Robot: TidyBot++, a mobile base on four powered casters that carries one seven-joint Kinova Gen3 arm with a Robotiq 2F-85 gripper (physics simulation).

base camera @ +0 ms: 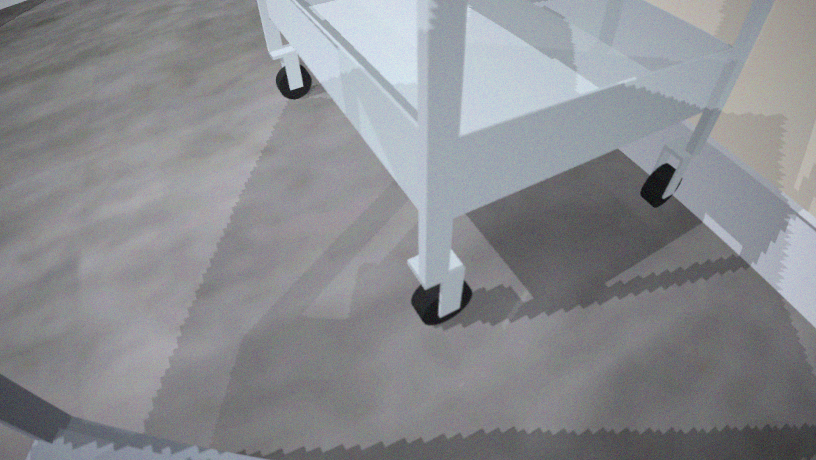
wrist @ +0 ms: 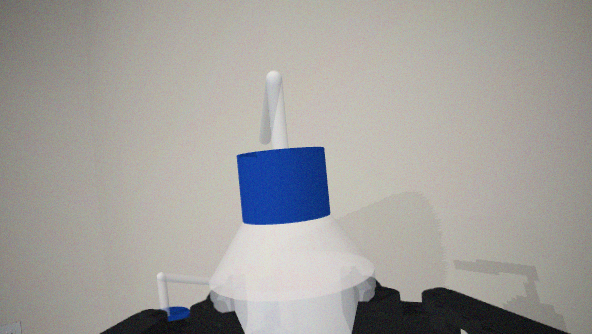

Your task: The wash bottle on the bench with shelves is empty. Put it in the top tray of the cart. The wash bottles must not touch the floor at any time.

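Frame: origin at the arm's base, x ahead, y left, z up, level; centimetres.
Where they show: gripper, fingertip midpoint: (wrist: pixel 293 291).
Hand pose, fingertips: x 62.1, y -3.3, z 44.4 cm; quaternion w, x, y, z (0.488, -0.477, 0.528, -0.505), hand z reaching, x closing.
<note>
Each offset is from my fingertips to the centre of the thing. "pt": to the spot under its first point.
A white wash bottle with a blue cap @(dz +0.6, dx -2.3, dy +0.3 cm) (wrist: pixel 284 186) and a bent white spout is in the middle of the wrist view, tilted slightly. My gripper (wrist: pixel 293 291) is shut on its translucent body, one black finger on each side. The bottle's lower part is out of view. The light grey cart (base camera: pixel 440 142) stands close ahead in the base camera view, with a corner post, a low tray and black casters showing. Its top tray does not show there. The bench with shelves does not show in either view.
A second wash bottle's blue cap @(pt dz -3.4, dx +8.4, dy +7.5 cm) (wrist: pixel 178 313) and white spout show at the lower left of the wrist view, behind the gripper's finger. A beige wall (wrist: pixel 450 100) is behind. In the base camera view the wall's white baseboard @(pt dz -77.7, dx -18.4, dy -28.0 cm) (base camera: pixel 742 194) runs along the cart's right side.
</note>
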